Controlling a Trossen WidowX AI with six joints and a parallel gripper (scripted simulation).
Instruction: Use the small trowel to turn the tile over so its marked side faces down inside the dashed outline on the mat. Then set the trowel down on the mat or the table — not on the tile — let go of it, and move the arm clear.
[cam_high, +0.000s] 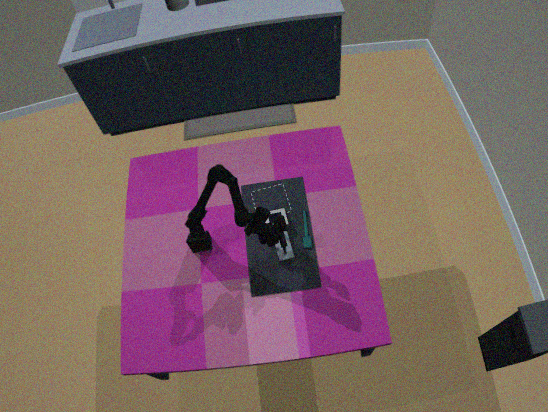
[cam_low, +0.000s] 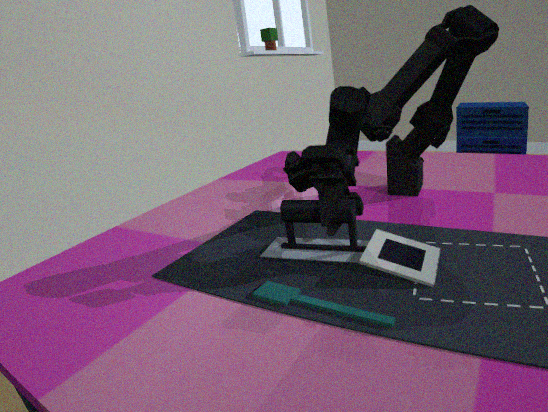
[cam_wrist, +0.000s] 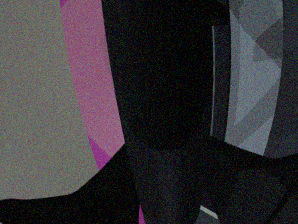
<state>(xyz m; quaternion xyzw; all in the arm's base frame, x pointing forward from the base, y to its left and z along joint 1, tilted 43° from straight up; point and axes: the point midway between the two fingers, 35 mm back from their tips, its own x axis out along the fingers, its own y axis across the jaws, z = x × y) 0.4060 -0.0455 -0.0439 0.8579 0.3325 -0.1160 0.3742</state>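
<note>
My gripper tip is now 3 cm past the dark mat, 3 cm to the right of it and 9 cm above it. From my gripper tip the other things lie so: teal trowel (10 cm ahead, 6 cm below); tile (3 cm behind, 11 cm to the left, 5 cm below).
</note>
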